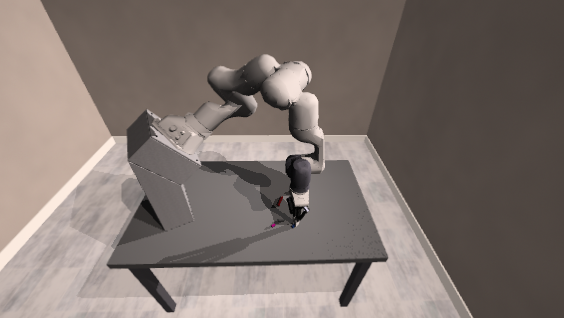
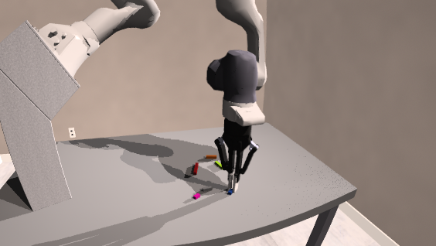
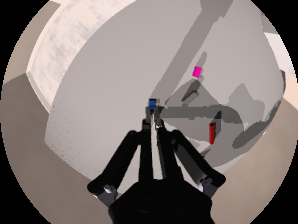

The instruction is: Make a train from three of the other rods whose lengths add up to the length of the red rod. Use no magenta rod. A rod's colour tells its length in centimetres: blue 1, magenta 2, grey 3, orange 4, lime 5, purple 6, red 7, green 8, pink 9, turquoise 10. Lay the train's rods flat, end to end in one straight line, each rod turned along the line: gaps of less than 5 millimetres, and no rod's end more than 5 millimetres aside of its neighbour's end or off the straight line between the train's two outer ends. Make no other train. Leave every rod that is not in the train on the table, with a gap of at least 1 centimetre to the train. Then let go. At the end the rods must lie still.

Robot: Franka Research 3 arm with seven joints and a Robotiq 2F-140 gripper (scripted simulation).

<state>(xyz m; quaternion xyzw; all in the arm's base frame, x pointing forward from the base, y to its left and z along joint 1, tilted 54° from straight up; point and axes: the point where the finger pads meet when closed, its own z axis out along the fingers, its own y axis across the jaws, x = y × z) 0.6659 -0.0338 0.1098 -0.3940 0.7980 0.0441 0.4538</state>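
Now: hand 40 mm past the lime rod, 150 mm to the right of it and 30 mm above it. Also, from my hand: magenta rod 110 mm behind, 50 mm to the right, 30 mm below; grey rod 80 mm behind, 30 mm below; red rod 130 mm behind, 120 mm to the left, 30 mm below.
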